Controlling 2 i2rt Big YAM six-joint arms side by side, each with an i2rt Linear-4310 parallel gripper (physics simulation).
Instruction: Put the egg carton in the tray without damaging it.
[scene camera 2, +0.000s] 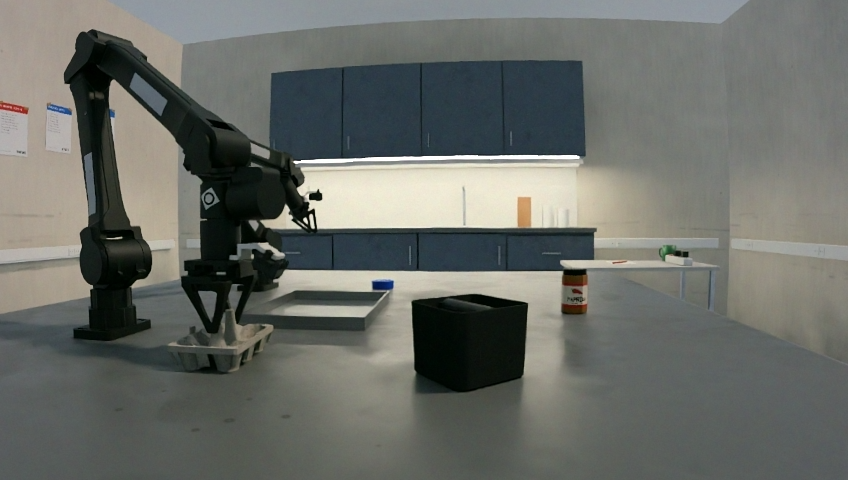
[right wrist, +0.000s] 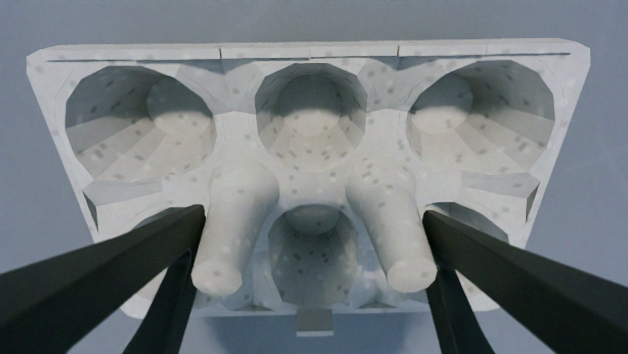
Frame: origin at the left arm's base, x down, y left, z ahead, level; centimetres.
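Where they show: left gripper, fingertip midpoint: (scene camera 2: 313, 232); right gripper, fingertip midpoint: (scene camera 2: 223, 328) (right wrist: 313, 224); left arm's base at its link origin: (scene camera 2: 258, 288); right arm's base at its link origin: (scene camera 2: 113, 332).
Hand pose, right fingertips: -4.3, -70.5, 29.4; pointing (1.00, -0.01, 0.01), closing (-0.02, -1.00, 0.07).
Each offset is from my right fingertips to the top centre of the thing, as dx, dy, dz.
The grey six-cup egg carton {-2.3, +0.0, +0.0} (scene camera 2: 223, 350) (right wrist: 312, 182) stands upright on the table at the left, in front of the tray. My right gripper (scene camera 2: 224, 324) (right wrist: 313, 224) points down over it and is shut on its two tall posts, with one finger against the outer side of each. The carton's cups show no eggs. The shallow grey tray {+1.8, +37.2, +2.3} (scene camera 2: 309, 321) lies behind and to the right of the carton, and its visible inside is empty. My left gripper (scene camera 2: 309, 221) is open, raised in the air behind the right arm; its fingers look small there.
A black open bin {-5.0, -1.4, +34.5} (scene camera 2: 468, 344) with a dark thing inside stands right of the tray. A blue object {+1.8, +77.8, +6.8} (scene camera 2: 382, 284) lies behind the tray's right corner. A paprika jar {-5.0, +42.2, +55.6} (scene camera 2: 574, 292) stands farther right. A white side table (scene camera 2: 639, 265) stands at the back right.
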